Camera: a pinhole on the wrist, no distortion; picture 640 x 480 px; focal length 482.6 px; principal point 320.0 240.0 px. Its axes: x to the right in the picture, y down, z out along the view. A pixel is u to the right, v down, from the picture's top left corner.
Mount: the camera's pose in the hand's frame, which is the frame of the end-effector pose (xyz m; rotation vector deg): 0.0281 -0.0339 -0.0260 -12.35 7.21 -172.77
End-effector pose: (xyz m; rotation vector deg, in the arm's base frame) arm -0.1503 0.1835 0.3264 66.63 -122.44 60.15
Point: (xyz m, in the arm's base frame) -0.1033 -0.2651 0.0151
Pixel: 441 222
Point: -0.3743 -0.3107 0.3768
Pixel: outside the picture
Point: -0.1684 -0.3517 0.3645
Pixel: 137 377
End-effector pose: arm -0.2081 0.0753 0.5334 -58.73 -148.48 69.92
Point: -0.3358 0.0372 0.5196
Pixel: 197 396
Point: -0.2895 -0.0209 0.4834
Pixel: 443 246
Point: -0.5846 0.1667 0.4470
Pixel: outside the picture
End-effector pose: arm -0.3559 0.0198 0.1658 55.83 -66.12 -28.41
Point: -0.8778 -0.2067 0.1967
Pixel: 409 179
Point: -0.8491 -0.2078 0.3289
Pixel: 330 97
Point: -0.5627 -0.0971 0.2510
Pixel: 314 67
